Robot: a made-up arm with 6 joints. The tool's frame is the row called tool. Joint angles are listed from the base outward.
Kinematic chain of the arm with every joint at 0, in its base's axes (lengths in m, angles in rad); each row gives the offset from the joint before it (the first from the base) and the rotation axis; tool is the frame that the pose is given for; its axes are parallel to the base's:
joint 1: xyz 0 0 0.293 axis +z
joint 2: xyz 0 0 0 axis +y
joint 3: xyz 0 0 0.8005 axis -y
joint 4: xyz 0 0 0 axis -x
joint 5: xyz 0.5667 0 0 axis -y
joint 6: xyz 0 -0.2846 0 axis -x
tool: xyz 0 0 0
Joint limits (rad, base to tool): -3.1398..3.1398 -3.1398..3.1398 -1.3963..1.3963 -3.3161..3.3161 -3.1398..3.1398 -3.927..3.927
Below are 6 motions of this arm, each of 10 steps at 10 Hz.
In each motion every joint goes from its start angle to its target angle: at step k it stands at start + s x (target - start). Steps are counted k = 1, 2, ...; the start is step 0. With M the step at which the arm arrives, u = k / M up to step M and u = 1 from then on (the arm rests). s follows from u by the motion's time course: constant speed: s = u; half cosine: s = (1 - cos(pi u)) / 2; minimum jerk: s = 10 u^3 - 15 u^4 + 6 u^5.
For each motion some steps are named. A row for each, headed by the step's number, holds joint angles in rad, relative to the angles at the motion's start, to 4 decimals.
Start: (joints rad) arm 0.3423 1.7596 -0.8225 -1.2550 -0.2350 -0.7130
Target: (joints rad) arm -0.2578 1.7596 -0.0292 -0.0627 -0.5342 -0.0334
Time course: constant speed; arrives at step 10
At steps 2, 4, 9, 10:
2: -0.1200 0.0000 0.1587 0.2385 -0.0598 0.1359
4: -0.2400 0.0000 0.3173 0.4769 -0.1197 0.2718
9: -0.5401 0.0000 0.7140 1.0731 -0.2693 0.6116
10: -0.6001 0.0000 0.7933 1.1923 -0.2992 0.6796

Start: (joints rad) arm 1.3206 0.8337 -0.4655 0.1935 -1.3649 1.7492
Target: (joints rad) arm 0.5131 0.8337 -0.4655 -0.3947 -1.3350 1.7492
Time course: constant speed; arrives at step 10
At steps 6, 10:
6: -0.4845 0.0000 0.0000 -0.3529 0.0179 0.0000
10: -0.8075 0.0000 0.0000 -0.5882 0.0299 0.0000

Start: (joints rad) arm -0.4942 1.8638 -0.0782 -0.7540 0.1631 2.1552
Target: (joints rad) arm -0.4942 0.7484 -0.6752 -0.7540 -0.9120 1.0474
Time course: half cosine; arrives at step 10
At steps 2, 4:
2: 0.0000 -0.1065 -0.0570 0.0000 -0.1027 -0.1058
4: 0.0000 -0.3854 -0.2063 0.0000 -0.3714 -0.3827

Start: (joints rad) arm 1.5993 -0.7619 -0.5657 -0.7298 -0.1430 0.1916
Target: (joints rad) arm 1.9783 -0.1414 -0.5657 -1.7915 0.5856 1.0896
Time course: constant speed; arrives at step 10
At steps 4, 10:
4: 0.1516 0.2482 0.0000 -0.4247 0.2914 0.3592
10: 0.3790 0.6205 0.0000 -1.0617 0.7286 0.8980

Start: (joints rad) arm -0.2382 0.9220 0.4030 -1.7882 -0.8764 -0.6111
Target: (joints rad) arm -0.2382 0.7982 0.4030 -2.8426 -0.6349 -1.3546
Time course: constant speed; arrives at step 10
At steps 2, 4, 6, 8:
2: 0.0000 -0.0248 0.0000 -0.2109 0.0483 -0.1487
4: 0.0000 -0.0495 0.0000 -0.4218 0.0966 -0.2974
6: 0.0000 -0.0743 0.0000 -0.6326 0.1449 -0.4461
8: 0.0000 -0.0990 0.0000 -0.8435 0.1932 -0.5948

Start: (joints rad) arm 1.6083 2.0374 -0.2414 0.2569 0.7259 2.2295
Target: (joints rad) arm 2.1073 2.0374 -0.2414 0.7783 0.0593 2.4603
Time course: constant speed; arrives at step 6
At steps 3, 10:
3: 0.2495 0.0000 0.0000 0.2607 -0.3333 0.1154
10: 0.4990 0.0000 0.0000 0.5214 -0.6666 0.2308

